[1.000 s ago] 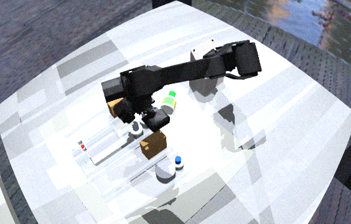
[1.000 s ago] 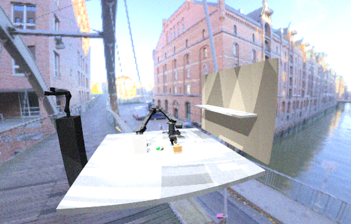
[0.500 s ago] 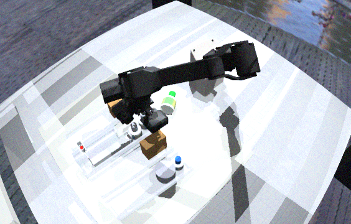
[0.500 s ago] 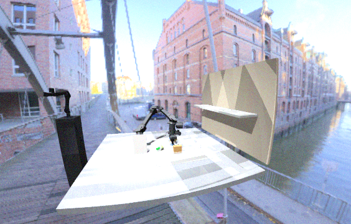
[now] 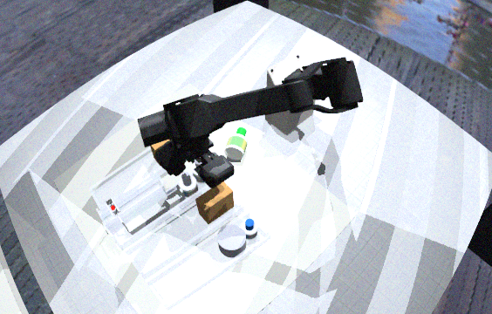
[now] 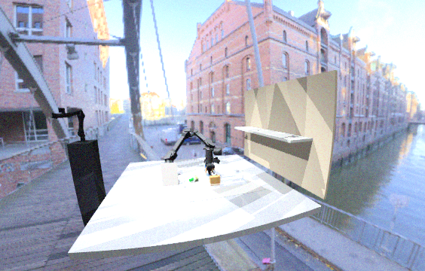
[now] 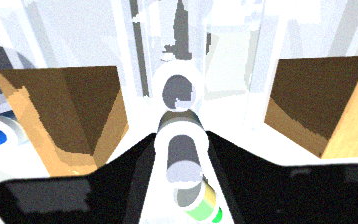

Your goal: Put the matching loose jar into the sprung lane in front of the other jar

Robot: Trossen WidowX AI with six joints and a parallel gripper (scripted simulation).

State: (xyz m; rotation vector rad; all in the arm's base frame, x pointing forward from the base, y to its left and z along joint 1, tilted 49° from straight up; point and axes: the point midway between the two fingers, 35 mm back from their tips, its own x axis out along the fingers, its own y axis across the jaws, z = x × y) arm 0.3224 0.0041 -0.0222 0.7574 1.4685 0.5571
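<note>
Now: the clear pusher lane 150 mm ahead of my gripper tip, 40 mm to the right of it and 30 mm below it. The rest, counted from my gripper tip: red mark: 220 mm ahead, 60 mm to the right, 20 mm above.
</note>
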